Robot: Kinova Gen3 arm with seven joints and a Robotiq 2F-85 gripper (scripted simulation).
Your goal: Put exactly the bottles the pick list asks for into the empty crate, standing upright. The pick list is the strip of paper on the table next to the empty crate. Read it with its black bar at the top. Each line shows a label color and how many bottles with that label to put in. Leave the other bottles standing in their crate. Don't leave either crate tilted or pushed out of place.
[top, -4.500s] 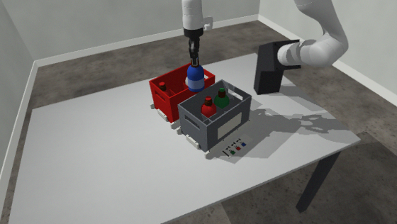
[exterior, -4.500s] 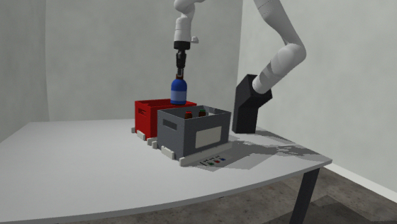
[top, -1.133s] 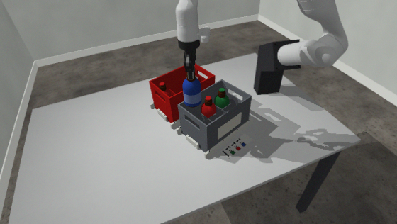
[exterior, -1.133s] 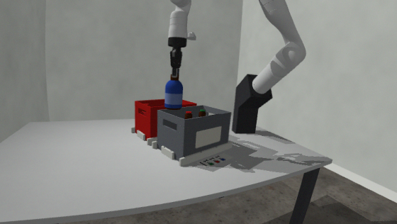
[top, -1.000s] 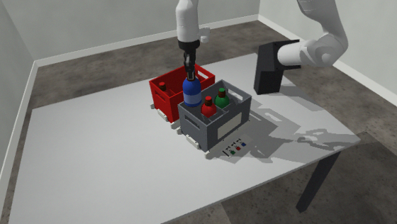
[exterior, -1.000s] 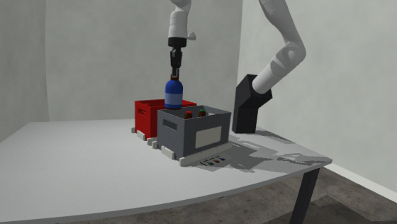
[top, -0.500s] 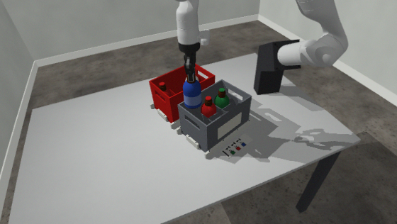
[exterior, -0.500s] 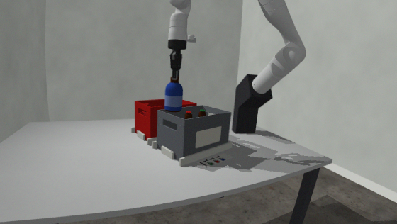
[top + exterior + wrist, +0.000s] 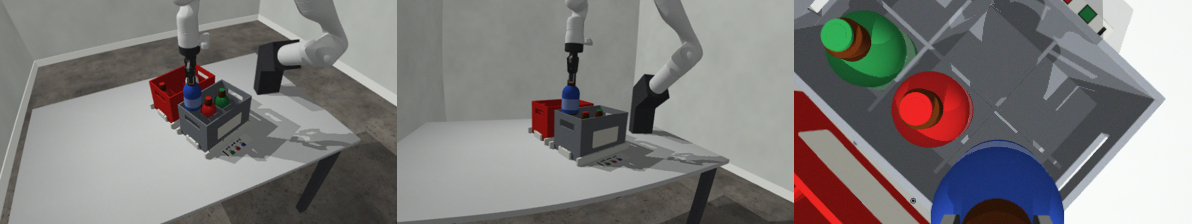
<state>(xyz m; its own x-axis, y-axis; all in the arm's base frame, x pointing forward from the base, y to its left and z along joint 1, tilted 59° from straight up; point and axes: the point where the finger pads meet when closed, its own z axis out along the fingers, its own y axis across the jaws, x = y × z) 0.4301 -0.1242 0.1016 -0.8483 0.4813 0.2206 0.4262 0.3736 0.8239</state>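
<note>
Right now my hand is 7 cm above the blue-label bottle. From my hand the other things lie so: red crate 23 cm below, 21 cm to the right, 1 cm behind; then grey crate 23 cm below, 9 cm behind, 1 cm to the left; then green-label bottle 23 cm below, 16 cm behind, 6 cm to the right.
</note>
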